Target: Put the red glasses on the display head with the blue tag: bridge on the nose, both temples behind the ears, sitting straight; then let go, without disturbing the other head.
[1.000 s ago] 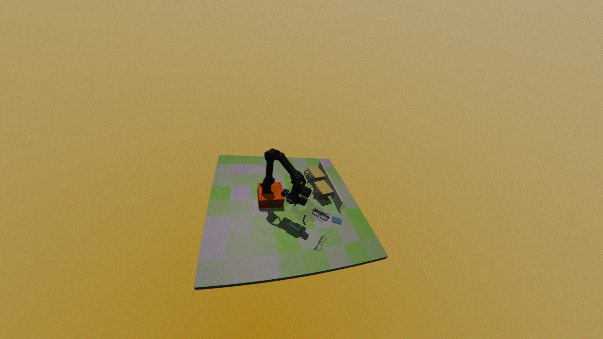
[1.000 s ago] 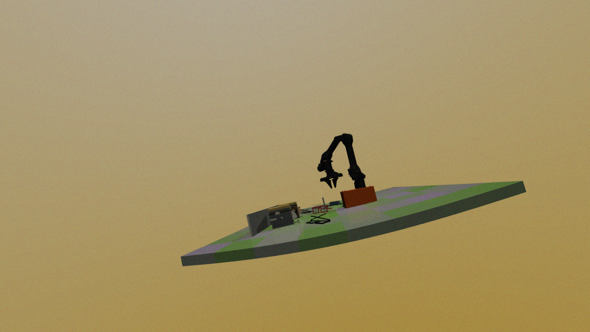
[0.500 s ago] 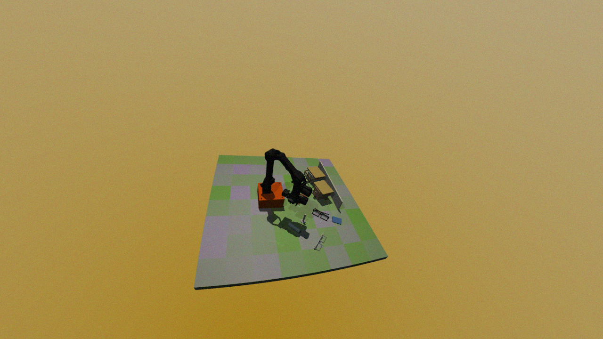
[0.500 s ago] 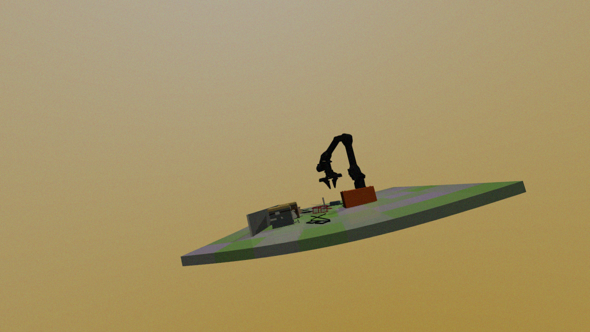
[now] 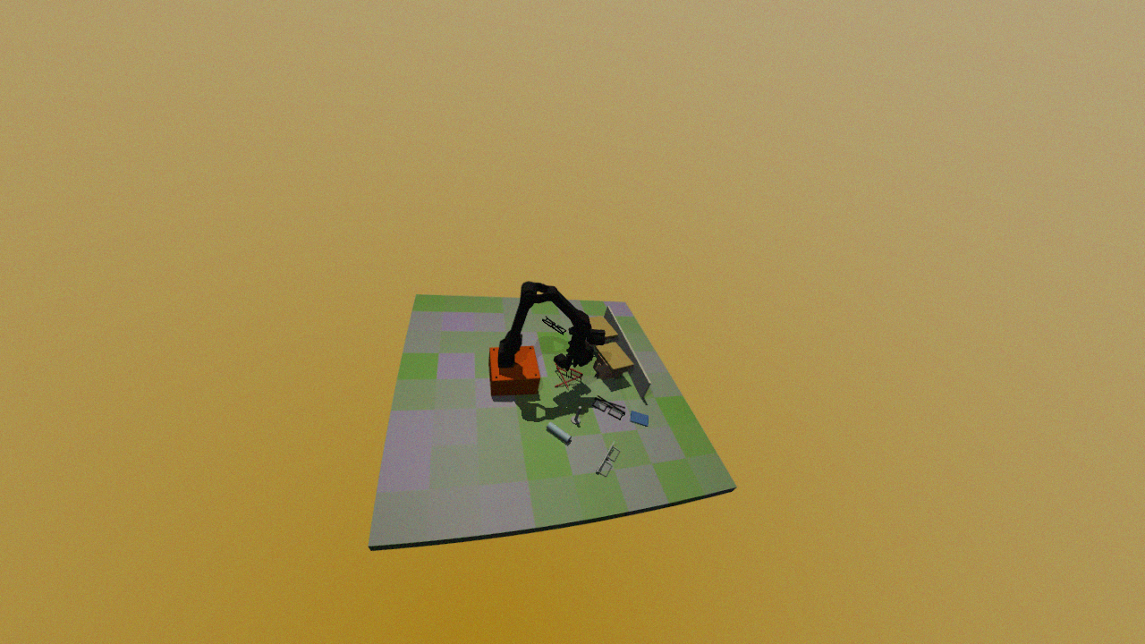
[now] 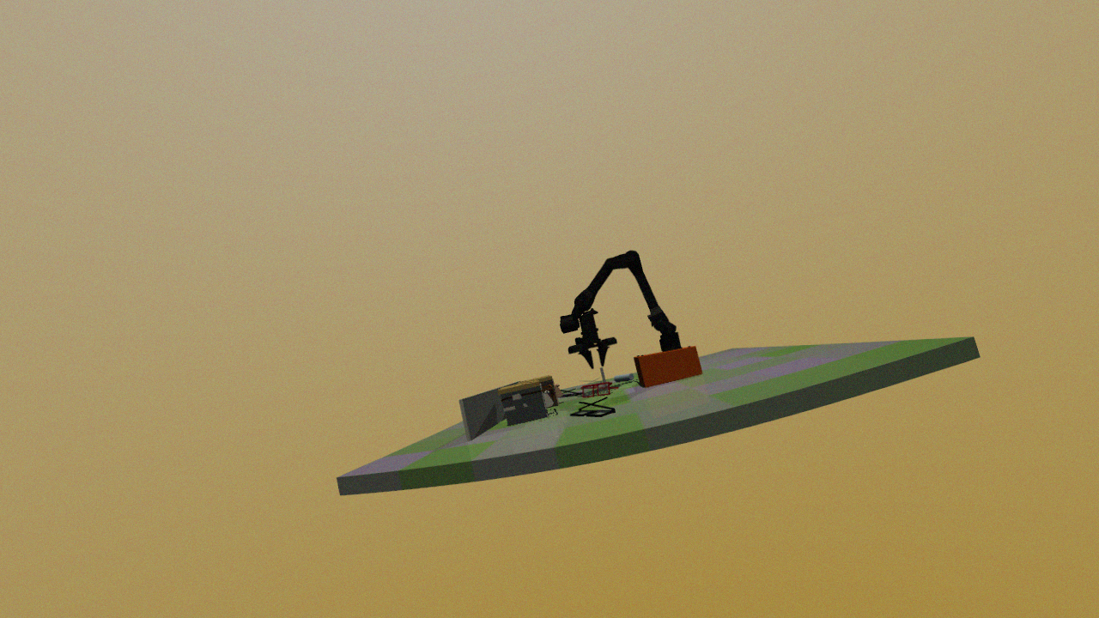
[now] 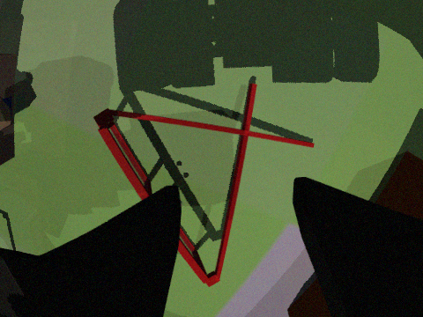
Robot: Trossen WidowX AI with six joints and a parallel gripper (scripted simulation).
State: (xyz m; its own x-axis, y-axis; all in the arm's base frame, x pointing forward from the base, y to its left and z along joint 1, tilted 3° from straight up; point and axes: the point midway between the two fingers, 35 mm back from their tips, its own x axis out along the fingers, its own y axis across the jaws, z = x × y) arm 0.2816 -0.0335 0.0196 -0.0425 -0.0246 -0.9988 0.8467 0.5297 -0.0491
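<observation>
The grey cylinder is 20 cm to the right of my gripper tip and 7 cm below it. The rest, counted from my gripper tip: blue flat piece (29 cm ahead, 21 cm to the right, 9 cm below).
</observation>
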